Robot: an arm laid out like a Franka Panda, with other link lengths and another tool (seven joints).
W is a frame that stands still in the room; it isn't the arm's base.
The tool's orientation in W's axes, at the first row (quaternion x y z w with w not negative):
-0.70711, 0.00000, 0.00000, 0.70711
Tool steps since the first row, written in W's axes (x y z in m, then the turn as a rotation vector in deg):
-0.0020, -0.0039, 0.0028, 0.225, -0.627, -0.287
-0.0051, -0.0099, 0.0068, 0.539, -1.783, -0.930
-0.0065, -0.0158, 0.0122, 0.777, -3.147, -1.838
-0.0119, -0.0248, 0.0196, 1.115, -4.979, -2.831
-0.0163, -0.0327, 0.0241, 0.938, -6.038, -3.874
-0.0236, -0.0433, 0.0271, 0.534, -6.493, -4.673
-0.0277, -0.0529, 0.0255, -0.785, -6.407, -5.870
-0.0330, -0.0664, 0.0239, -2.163, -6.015, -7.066
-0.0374, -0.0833, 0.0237, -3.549, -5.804, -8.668
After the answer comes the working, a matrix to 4 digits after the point.
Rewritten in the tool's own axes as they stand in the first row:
-0.0020, -0.0028, -0.0039, 0.225, 0.287, -0.627
-0.0051, -0.0068, -0.0099, 0.539, 0.930, -1.783
-0.0065, -0.0122, -0.0158, 0.777, 1.838, -3.147
-0.0119, -0.0196, -0.0248, 1.115, 2.831, -4.979
-0.0163, -0.0241, -0.0327, 0.938, 3.874, -6.038
-0.0236, -0.0271, -0.0433, 0.534, 4.673, -6.493
-0.0277, -0.0255, -0.0529, -0.785, 5.870, -6.407
-0.0330, -0.0239, -0.0664, -2.163, 7.066, -6.015
-0.0374, -0.0237, -0.0833, -3.549, 8.668, -5.804

The tool's axes in the first row as the columns of a matrix, in W's axes (rounded; the answer above uses it unrounded):
1.0000, 0.0000, 0.0000
0.0000, 0.0000, 1.0000
0.0000, -1.0000, 0.0000

